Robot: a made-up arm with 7 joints. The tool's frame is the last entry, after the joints.
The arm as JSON. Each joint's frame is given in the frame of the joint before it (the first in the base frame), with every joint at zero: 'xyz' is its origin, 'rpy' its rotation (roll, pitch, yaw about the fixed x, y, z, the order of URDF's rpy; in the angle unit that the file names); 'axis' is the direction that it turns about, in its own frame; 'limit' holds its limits. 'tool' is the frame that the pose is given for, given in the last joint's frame.
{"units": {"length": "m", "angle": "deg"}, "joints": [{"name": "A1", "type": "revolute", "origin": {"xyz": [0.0, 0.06, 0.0], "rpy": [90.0, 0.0, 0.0]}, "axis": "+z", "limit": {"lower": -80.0, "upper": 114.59}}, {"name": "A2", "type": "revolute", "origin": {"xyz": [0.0, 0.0, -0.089], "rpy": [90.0, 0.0, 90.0]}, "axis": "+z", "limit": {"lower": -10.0, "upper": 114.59}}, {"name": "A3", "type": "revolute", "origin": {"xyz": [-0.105, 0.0, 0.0], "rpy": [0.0, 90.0, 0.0]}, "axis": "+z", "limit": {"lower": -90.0, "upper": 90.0}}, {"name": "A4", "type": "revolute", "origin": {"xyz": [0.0, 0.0, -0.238], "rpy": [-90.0, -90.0, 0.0]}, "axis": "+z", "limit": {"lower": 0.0, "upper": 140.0}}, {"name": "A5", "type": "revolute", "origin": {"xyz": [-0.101, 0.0, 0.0], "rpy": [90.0, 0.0, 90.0]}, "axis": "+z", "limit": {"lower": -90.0, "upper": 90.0}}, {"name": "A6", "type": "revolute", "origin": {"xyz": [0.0, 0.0, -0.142], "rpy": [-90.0, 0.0, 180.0]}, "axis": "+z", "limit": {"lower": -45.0, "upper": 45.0}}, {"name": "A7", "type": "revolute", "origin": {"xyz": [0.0, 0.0, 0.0], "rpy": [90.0, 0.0, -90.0]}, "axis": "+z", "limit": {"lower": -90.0, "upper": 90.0}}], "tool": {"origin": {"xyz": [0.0, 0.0, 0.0], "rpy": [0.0, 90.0, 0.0]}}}
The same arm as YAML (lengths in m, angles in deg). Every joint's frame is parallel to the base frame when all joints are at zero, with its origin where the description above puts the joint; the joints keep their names.
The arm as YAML. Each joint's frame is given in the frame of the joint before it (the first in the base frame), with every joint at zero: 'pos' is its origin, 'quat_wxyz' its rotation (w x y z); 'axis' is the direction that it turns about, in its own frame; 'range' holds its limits. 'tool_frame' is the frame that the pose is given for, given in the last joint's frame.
length_unit: m
angle_unit: deg
joints:
  - joint: A1
    pos: [0.0, 0.06, 0.0]
    quat_wxyz: [1.0, 0.0, 0.0, 0.0]
    axis: [0.0, -1.0, 0.0]
    range: [-80.0, 114.59]
  - joint: A2
    pos: [0.0, 0.089, 0.0]
    quat_wxyz: [1.0, 0.0, 0.0, 0.0]
    axis: [1.0, 0.0, 0.0]
    range: [-10.0, 114.59]
  - joint: A3
    pos: [0.0, 0.0, -0.105]
    quat_wxyz: [1.0, 0.0, 0.0, 0.0]
    axis: [0.0, 0.0, 1.0]
    range: [-90.0, 90.0]
  - joint: A4
    pos: [0.0, 0.0, -0.238]
    quat_wxyz: [1.0, 0.0, 0.0, 0.0]
    axis: [0.0, -1.0, 0.0]
    range: [0.0, 140.0]
  - joint: A5
    pos: [0.0, 0.0, -0.101]
    quat_wxyz: [1.0, 0.0, 0.0, 0.0]
    axis: [0.0, 0.0, 1.0]
    range: [-90.0, 90.0]
  - joint: A6
    pos: [0.0, 0.0, -0.142]
    quat_wxyz: [1.0, 0.0, 0.0, 0.0]
    axis: [0.0, 1.0, 0.0]
    range: [-45.0, 45.0]
  - joint: A7
    pos: [0.0, 0.0, 0.0]
    quat_wxyz: [1.0, 0.0, 0.0, 0.0]
    axis: [-1.0, 0.0, 0.0]
    range: [-90.0, 90.0]
tool_frame:
  pos: [0.0, 0.0, 0.0]
  quat_wxyz: [1.0, 0.0, 0.0, 0.0]

